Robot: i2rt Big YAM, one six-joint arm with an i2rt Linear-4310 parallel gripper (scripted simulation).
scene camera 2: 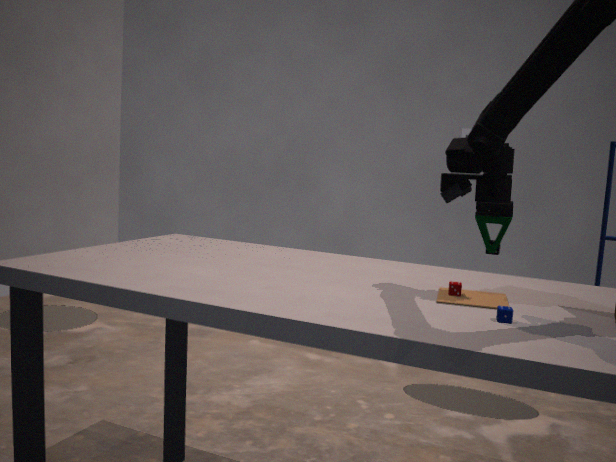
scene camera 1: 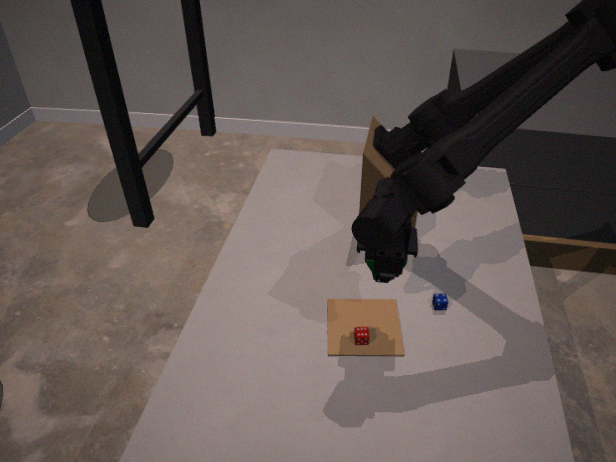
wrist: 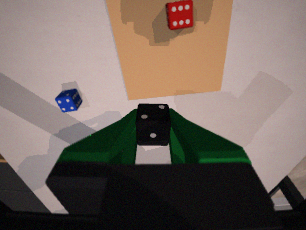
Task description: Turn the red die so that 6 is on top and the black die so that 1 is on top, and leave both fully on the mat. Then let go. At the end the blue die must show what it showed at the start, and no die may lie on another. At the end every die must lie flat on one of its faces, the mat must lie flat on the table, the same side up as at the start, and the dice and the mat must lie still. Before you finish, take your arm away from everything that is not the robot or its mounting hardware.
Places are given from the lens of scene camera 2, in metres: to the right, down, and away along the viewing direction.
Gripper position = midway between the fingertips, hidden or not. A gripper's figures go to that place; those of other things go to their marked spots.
my gripper (scene camera 2: 491, 252): 0.36, 0.04, 1.17
tan mat (scene camera 2: 488, 300): 0.36, 0.14, 1.19
